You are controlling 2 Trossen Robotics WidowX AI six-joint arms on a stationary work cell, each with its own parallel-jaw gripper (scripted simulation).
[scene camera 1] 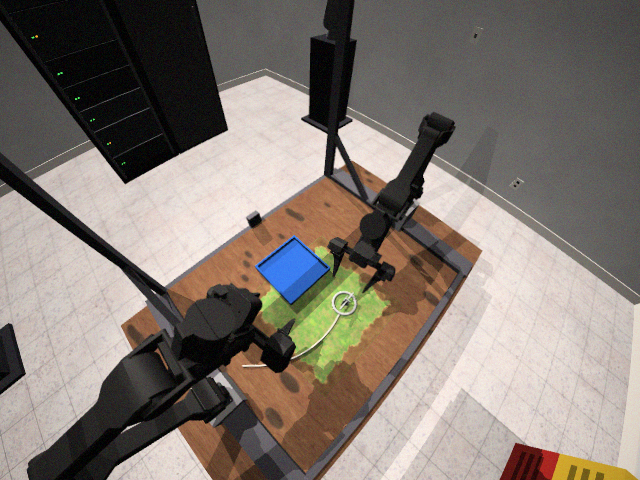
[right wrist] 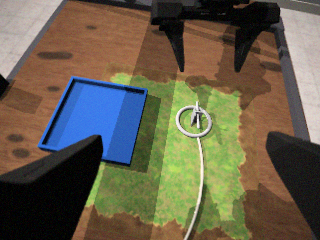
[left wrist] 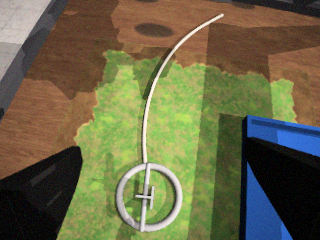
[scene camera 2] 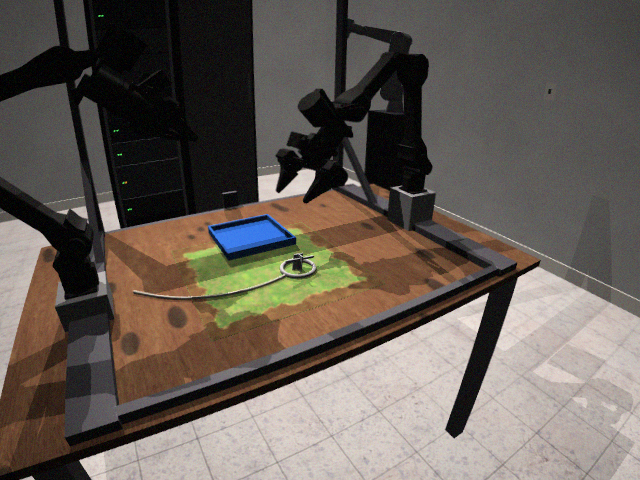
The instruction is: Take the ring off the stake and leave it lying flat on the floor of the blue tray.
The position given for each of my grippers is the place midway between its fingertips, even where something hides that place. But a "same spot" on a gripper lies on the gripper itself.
Scene:
My left gripper shows in scene camera 1, in the right wrist view (210, 72), in the left wrist view (164, 149) and in scene camera 2. The same spot on my left gripper: (scene camera 2: 324, 180) is (scene camera 1: 375, 273).

